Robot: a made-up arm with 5 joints.
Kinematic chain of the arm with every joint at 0, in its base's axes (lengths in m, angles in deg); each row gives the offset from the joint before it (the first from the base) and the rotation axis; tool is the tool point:
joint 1: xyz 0 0 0.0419 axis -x
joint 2: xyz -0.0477 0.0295 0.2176 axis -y
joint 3: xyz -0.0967 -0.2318 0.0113 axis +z
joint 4: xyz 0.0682 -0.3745 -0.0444 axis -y
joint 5: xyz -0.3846 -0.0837 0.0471 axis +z
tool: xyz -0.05 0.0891 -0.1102
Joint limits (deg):
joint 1: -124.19..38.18
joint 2: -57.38..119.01
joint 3: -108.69..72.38
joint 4: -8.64..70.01
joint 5: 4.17..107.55
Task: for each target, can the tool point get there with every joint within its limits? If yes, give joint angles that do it. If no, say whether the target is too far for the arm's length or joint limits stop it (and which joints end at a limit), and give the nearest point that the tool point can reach.
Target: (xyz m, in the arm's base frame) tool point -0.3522 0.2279 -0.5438
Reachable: yes | joints -96.67 20.74 3.22 19.25 16.69
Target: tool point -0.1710 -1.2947 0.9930
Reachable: no: too far | nearest point -0.2653 -0.7686 0.6065 | short by 0.660 m
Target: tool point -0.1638 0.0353 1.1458
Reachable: no: joint limits stop it (at a limit: joint 1, joint 2, joint 4) | nearest point -0.3873 -0.0555 0.9808 | short by 0.292 m
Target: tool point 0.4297 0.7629 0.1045
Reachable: no: joint limits stop it (at a limit: joint 1, joint 4, joint 5) | nearest point 0.3232 0.5749 0.0304 | short by 0.228 m
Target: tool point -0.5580 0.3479 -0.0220
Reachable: yes | joints -104.60 11.13 -70.26 46.49 61.84
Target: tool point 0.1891 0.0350 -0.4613
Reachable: yes | joints -30.61 70.67 -63.27 51.02 37.40
